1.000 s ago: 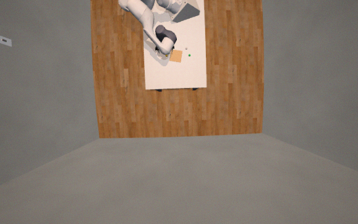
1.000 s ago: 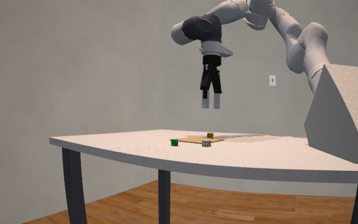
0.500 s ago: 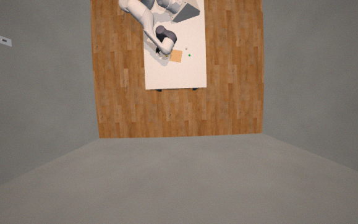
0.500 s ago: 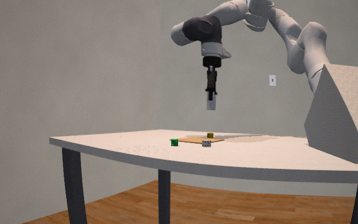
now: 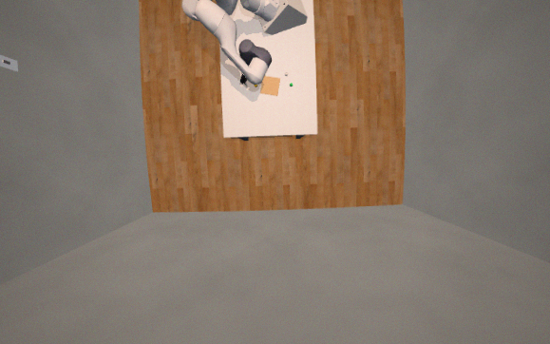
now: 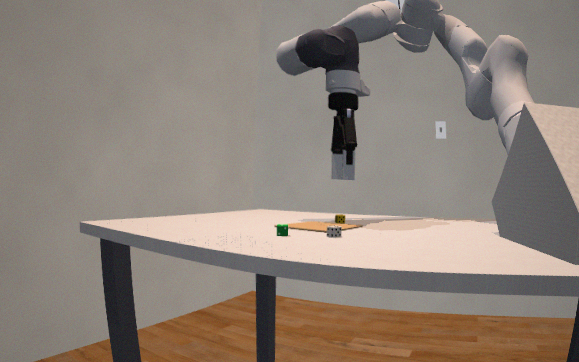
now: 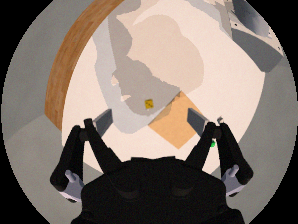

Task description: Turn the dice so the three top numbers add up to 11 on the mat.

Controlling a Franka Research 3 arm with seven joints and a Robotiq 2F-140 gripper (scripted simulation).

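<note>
Right now the yellow die is 100 mm below my hand. The rest, counted from my hand: white die (240 mm to the left, 100 mm below, 70 mm behind); then green die (280 mm to the left, 100 mm below, 20 mm ahead); then tan mat (110 mm to the left, 110 mm below, 10 mm ahead).
</note>
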